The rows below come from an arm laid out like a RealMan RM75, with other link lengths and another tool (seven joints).
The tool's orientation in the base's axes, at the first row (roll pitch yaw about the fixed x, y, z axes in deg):
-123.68 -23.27 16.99
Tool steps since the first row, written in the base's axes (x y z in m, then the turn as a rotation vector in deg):
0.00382 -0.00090 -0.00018 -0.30 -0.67 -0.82
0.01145 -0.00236 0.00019 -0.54 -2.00 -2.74
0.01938 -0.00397 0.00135 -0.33 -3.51 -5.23
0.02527 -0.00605 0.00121 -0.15 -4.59 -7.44
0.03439 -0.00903 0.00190 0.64 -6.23 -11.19
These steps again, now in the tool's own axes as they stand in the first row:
0.00304 0.00235 -0.00081 -0.77 0.77 -0.15
0.00950 0.00633 -0.00251 -2.09 2.71 -0.31
0.01649 0.00993 -0.00475 -3.30 5.37 -0.34
0.02106 0.01374 -0.00667 -4.30 7.61 -0.15
0.02854 0.01885 -0.00989 -5.53 11.56 0.32

